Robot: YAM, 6 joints.
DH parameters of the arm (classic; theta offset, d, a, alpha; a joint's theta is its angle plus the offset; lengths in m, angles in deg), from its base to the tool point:
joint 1: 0 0.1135 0.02 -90
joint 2: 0 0 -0.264 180
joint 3: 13.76 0 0.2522 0
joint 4: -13.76 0 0.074 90
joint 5: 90 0 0 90
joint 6: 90 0.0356 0 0
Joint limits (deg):
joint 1: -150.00..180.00
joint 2: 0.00..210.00
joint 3: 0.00..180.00
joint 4: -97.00..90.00
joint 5: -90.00..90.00
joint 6: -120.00..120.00
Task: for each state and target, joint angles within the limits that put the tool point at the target. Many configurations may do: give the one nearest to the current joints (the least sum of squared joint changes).
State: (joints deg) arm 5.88 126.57 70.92 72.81 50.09 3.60
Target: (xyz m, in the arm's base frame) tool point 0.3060 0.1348 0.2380
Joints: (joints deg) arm 28.71 99.52 42.12 81.09 53.90 3.60
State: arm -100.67 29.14 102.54 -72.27 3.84 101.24
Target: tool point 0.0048 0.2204 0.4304
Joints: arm -92.11 9.93 105.74 -77.85 5.34 101.24
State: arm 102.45 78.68 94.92 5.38 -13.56 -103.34
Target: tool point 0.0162 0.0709 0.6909
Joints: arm 76.70 69.14 121.53 13.50 -0.87 -103.34
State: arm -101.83 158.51 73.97 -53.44 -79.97 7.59
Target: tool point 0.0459 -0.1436 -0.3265
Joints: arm -84.92 210.00 97.89 -25.89 -67.94 7.59
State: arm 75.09 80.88 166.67 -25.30 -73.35 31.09
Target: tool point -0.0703 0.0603 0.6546
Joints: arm 117.08 79.71 146.81 -43.14 -80.84 31.09
